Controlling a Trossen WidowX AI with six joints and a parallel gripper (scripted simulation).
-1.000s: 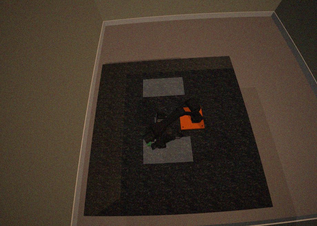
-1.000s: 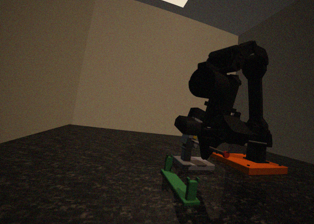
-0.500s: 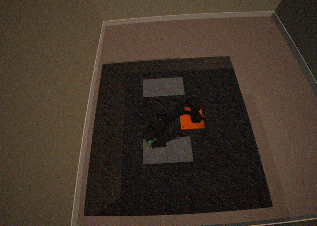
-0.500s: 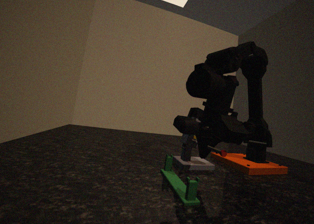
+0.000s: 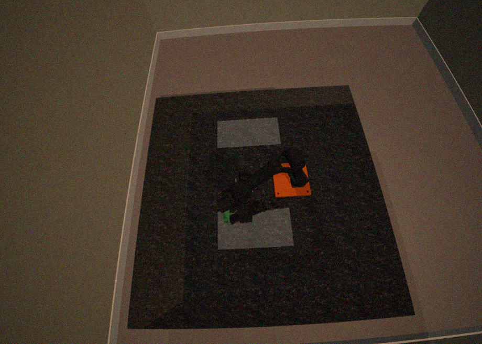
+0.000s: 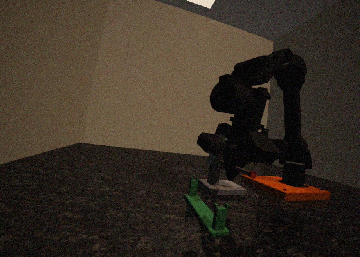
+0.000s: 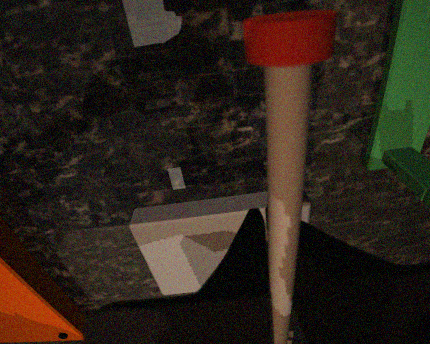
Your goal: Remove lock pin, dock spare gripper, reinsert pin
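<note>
My gripper tip is now 10 mm past the grey socket and 60 mm to the left of it. The rest, counted from my gripper tip: green rack (90 mm ahead, 60 mm to the left, 20 mm below); then spare gripper (10 mm behind, 70 mm to the right, 80 mm above).
</note>
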